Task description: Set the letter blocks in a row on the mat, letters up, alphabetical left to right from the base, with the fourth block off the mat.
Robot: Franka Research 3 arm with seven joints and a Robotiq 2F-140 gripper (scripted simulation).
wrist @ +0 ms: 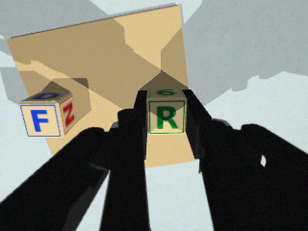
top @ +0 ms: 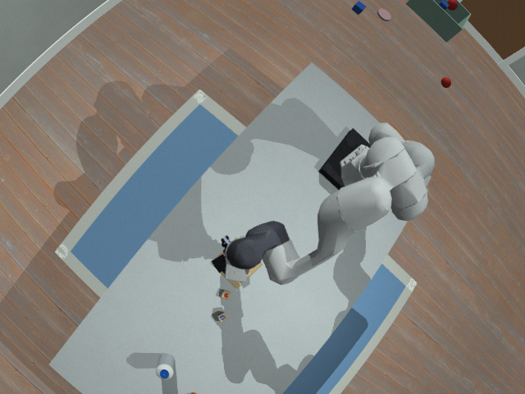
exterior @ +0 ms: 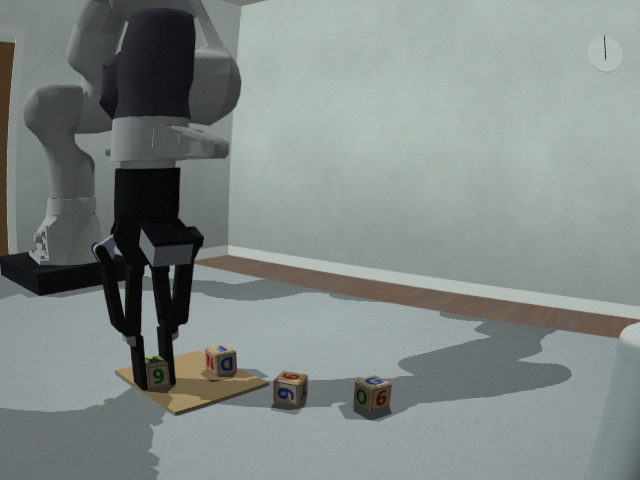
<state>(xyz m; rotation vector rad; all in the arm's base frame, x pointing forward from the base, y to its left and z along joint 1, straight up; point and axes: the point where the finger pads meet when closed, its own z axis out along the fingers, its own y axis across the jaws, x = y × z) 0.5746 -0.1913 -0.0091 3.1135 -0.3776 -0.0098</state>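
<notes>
My hand is 50 mm to the right of the tan mat, 40 mm above it and 10 mm short of it. From my hand the other things lie so: block (90 mm to the left, 20 mm below, 20 mm ahead).
</notes>
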